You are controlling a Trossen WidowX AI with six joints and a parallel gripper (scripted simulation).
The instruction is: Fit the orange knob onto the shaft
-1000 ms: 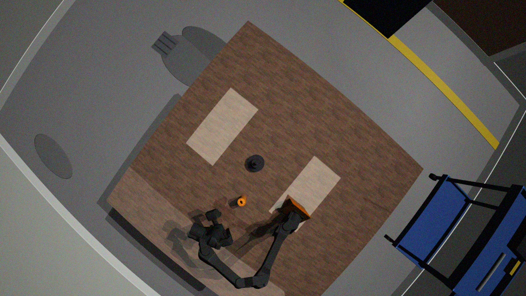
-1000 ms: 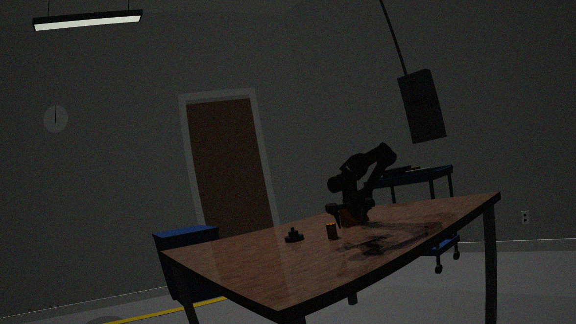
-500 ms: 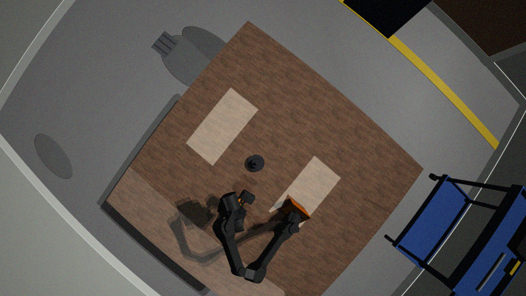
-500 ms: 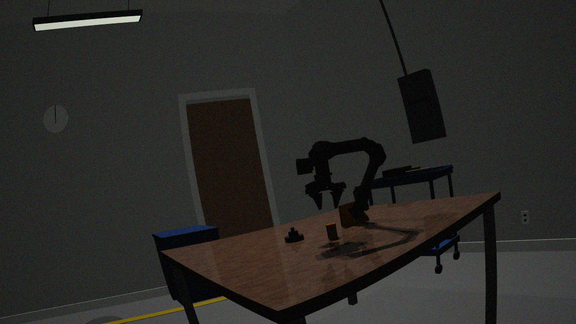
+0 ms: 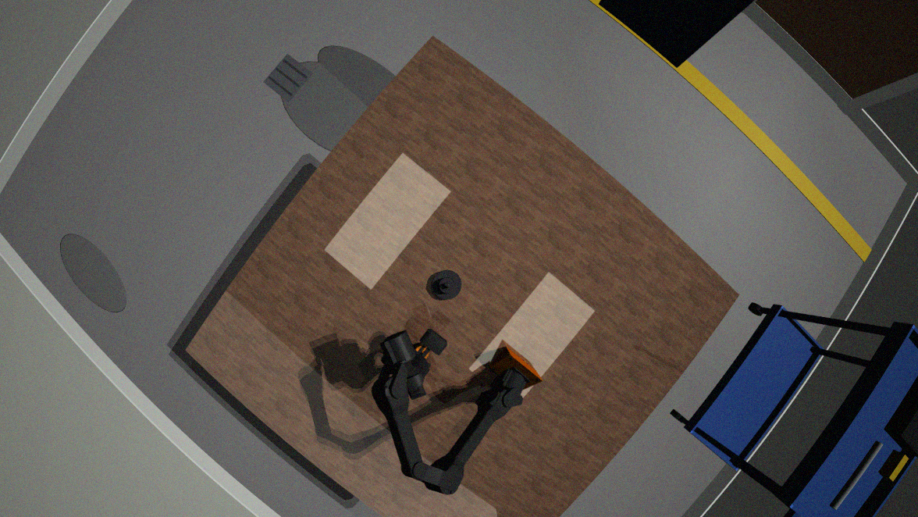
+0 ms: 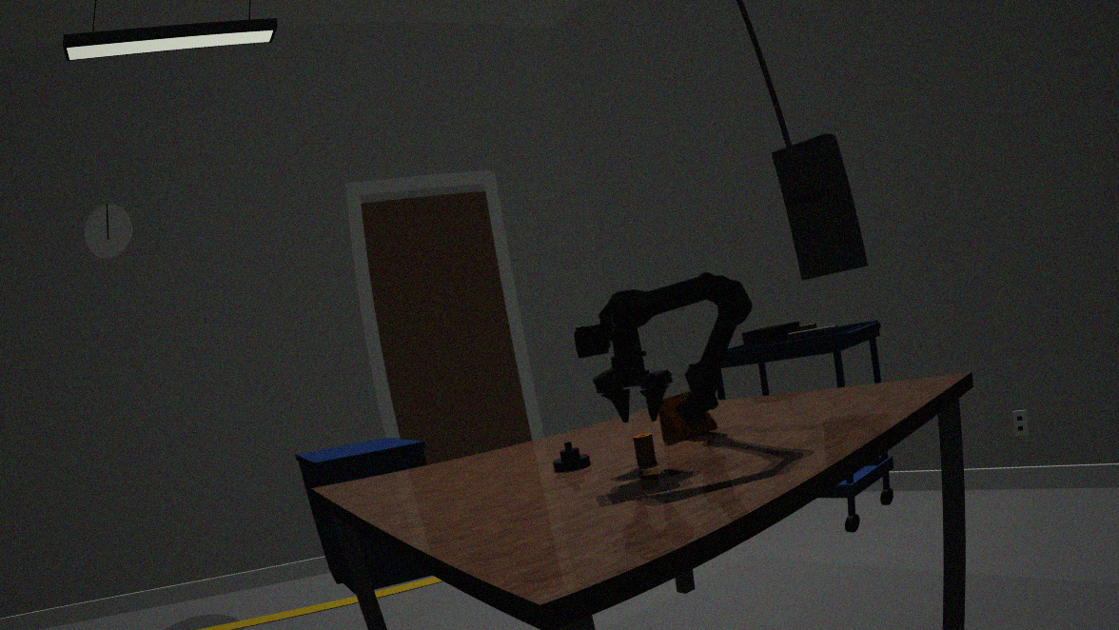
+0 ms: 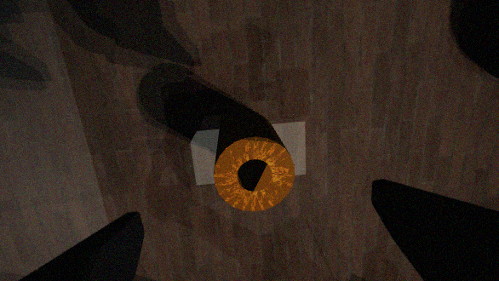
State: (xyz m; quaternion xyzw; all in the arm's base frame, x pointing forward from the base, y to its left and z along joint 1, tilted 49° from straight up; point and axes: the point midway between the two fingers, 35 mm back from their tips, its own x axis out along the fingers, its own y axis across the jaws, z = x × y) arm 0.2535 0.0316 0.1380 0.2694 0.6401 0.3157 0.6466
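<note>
Now: the orange knob 60 mm below my gripper tip. From my gripper tip the other things lie so: round dark pedestal (70 mm ahead, 190 mm to the right, 60 mm below).
</note>
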